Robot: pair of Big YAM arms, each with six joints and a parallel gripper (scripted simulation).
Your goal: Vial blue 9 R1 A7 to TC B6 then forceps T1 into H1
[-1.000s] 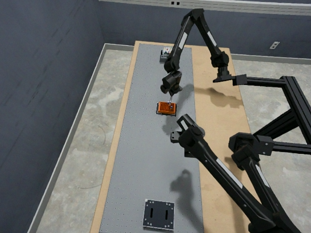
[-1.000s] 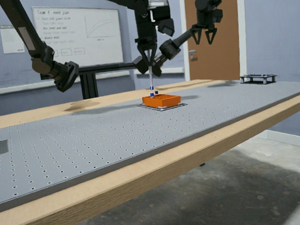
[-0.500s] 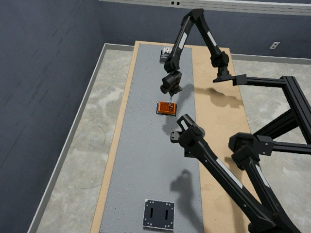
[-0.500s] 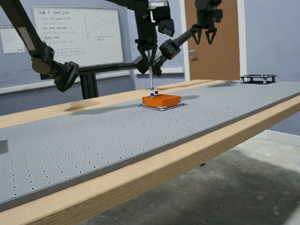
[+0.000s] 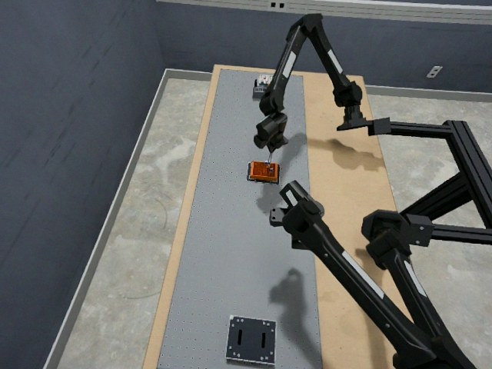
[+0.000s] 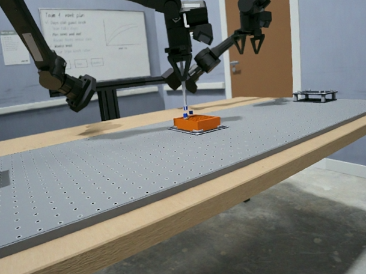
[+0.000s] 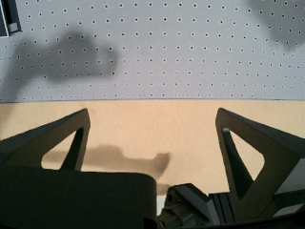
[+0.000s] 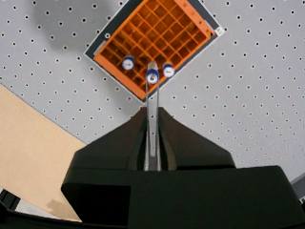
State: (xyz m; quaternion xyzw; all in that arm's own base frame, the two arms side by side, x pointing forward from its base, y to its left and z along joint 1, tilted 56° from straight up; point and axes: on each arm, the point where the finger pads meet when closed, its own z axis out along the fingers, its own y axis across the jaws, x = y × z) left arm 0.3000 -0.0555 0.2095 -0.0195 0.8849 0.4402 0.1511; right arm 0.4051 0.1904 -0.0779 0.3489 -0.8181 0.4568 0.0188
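Now: the orange tube carrier 2 cm ahead of my right hand, 2 cm to the left of it and 14 cm below it. From my right hand the other things lie so: grey holder H1: 1 cm ahead, 54 cm to the right, 14 cm below.
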